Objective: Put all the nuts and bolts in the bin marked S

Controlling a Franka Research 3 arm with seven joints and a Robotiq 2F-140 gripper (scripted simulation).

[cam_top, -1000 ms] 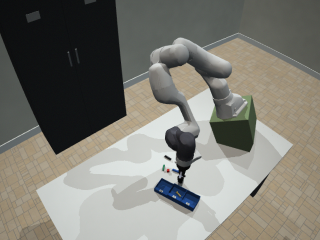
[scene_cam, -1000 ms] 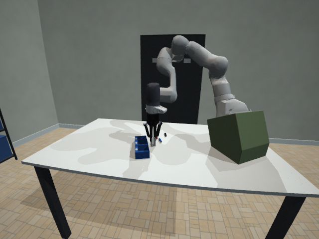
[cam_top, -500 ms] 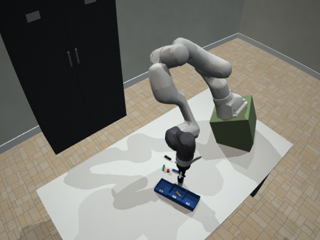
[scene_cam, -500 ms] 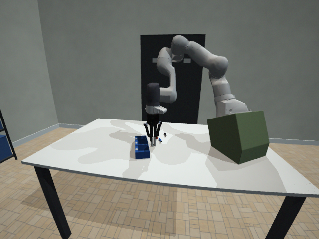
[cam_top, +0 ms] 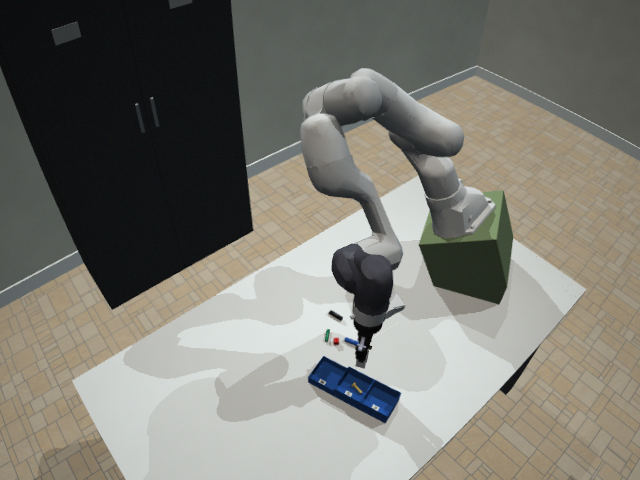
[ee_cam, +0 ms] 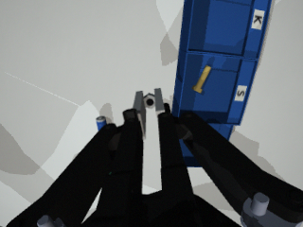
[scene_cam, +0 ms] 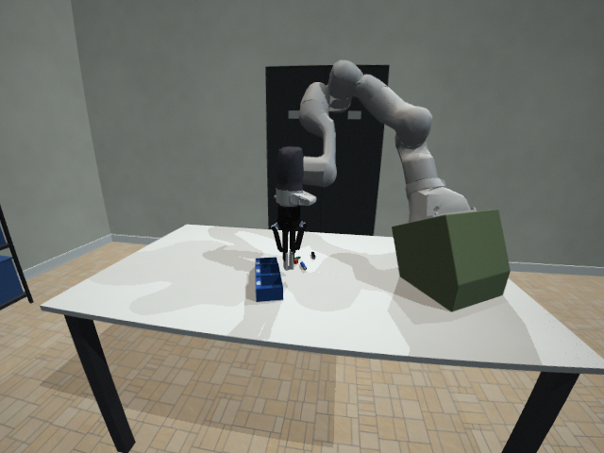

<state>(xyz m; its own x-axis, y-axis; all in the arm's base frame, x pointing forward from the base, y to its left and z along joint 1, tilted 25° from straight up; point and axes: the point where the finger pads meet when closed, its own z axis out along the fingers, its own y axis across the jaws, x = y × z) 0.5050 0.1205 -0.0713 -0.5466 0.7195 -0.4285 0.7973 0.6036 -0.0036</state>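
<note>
My gripper is now 60 mm short of the blue bin, 50 mm to the right of it and 40 mm above it. Round my hand: grey nut 30 mm below; blue piece 90 mm to the right, 60 mm below, 40 mm behind; bolt 50 mm below, 50 mm ahead, 40 mm to the left.
</note>
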